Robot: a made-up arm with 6 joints. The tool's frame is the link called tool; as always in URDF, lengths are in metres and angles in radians. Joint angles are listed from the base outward.
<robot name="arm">
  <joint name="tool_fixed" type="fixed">
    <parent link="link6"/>
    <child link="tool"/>
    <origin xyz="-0.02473 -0.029 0.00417" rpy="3.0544 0 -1.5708"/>
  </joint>
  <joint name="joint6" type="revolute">
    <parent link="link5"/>
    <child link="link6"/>
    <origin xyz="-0.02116 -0.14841 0.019" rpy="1.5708 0 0"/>
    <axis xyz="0 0 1"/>
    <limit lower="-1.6" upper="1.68"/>
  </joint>
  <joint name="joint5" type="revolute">
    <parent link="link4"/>
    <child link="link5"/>
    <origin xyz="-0.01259 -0.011 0.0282" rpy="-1.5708 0 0"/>
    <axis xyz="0 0 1"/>
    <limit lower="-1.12" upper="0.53"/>
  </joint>
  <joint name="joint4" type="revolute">
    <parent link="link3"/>
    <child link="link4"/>
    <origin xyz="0.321 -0.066 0.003" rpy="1.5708 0 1.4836"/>
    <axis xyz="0 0 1"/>
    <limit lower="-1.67" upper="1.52"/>
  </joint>
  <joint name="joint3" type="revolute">
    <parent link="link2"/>
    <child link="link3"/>
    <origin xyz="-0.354 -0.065 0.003"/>
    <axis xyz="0 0 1"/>
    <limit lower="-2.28" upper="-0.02"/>
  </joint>
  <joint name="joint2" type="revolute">
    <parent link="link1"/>
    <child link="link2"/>
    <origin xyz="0.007 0.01 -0.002" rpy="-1.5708 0 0"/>
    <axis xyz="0 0 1"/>
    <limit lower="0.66" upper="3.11"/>
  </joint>
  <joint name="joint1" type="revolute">
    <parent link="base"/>
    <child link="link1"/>
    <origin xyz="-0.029 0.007 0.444"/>
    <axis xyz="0 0 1"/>
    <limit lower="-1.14" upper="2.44"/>
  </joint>
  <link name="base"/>
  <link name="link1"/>
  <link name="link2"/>
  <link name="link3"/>
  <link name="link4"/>
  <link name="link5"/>
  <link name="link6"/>
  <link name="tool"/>
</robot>
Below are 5 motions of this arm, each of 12 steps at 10 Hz.
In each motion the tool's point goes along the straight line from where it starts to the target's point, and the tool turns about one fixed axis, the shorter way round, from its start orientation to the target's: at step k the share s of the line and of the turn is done. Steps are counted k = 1, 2, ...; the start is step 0. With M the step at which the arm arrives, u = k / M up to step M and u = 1 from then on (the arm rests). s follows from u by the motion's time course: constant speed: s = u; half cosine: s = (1 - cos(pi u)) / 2; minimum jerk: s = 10 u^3 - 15 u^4 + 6 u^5.
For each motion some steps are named. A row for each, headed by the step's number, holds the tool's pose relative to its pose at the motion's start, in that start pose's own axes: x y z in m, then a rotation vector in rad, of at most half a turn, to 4 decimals.
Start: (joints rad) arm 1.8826 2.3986 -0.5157 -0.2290 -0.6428 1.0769
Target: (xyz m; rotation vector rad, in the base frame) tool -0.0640 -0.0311 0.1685 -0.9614 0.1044 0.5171
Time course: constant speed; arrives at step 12
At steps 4, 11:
4: 0.0762 -0.0893 0.0489 -0.4159 -0.1508 0.2710
11: 0.2096 -0.2457 0.1346 -1.1438 -0.4146 0.7451

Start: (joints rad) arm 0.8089 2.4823 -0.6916 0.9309 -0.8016 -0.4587
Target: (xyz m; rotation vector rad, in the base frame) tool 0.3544 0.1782 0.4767 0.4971 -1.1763 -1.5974
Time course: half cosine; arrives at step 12
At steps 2, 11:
2: 0.0103 0.0099 0.0146 0.0234 -0.0232 -0.0354
11: 0.1514 0.1447 0.2146 0.3438 -0.3400 -0.5198

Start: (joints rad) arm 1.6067 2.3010 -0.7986 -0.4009 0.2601 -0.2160
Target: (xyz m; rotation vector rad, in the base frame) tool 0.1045 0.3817 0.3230 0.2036 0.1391 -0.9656
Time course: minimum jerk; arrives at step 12
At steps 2, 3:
2: 0.0034 -0.0062 0.0043 0.0139 0.0096 -0.0569
3: 0.0100 -0.0180 0.0126 0.0406 0.0281 -0.1659

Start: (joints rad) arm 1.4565 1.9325 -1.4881 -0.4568 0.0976 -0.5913
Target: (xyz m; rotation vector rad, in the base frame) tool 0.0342 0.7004 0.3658 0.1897 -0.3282 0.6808
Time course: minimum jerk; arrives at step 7
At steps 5, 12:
5: -0.1876 -0.1160 -0.1121 -0.4384 0.4829 -0.0635
12: -0.2194 -0.1356 -0.1311 -0.5126 0.5646 -0.0743

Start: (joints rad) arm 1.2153 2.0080 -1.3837 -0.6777 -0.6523 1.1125
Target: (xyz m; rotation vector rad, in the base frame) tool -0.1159 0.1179 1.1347 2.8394 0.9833 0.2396
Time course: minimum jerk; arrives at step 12
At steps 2, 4, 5, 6, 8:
2: -0.0183 0.0088 0.0204 0.0440 0.0338 0.0042
4: -0.1080 0.0519 0.1206 0.2600 0.2000 0.0249
5: -0.1784 0.0857 0.1992 0.4293 0.3302 0.0410
6: -0.2574 0.1236 0.2874 0.6193 0.4764 0.0592
8: -0.4068 0.1952 0.4541 0.9786 0.7528 0.0936

